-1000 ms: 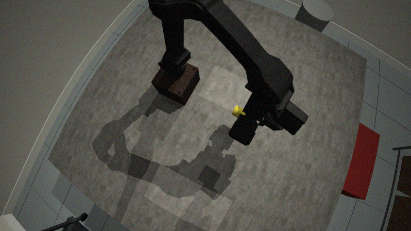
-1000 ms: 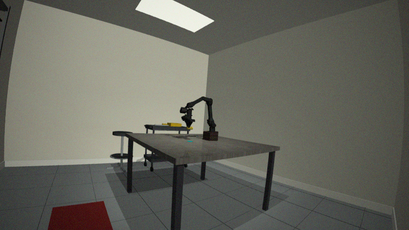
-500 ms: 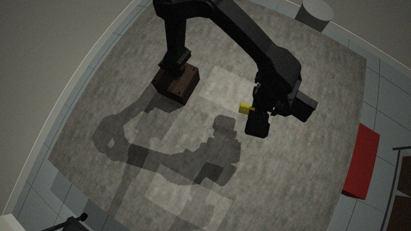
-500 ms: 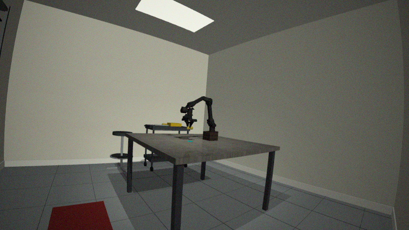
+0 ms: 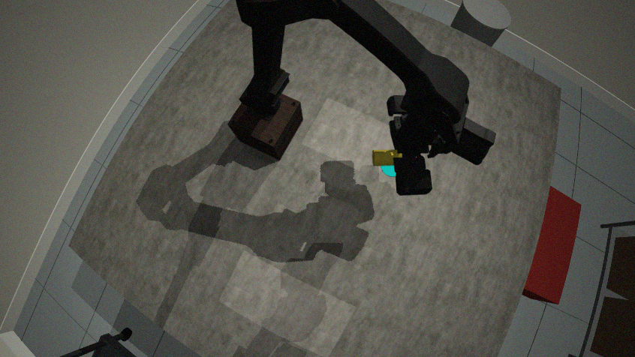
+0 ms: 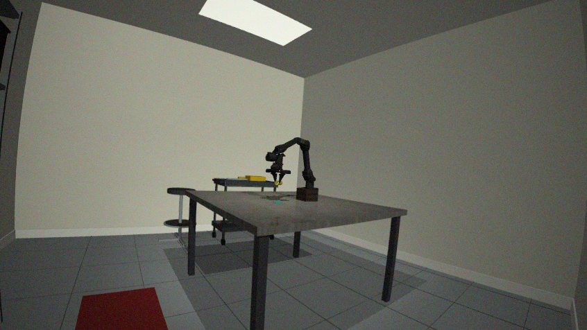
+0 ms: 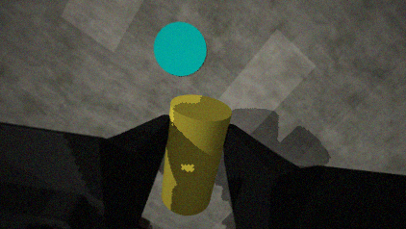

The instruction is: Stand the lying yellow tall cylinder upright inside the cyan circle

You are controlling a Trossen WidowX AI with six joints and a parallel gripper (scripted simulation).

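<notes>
The cyan circle lies 1 cm ahead of my gripper tip, 3 cm to the left of it and 14 cm below it. From my gripper tip the other things lie so: yellow cylinder: 2 cm behind, 1 cm to the right.
</notes>
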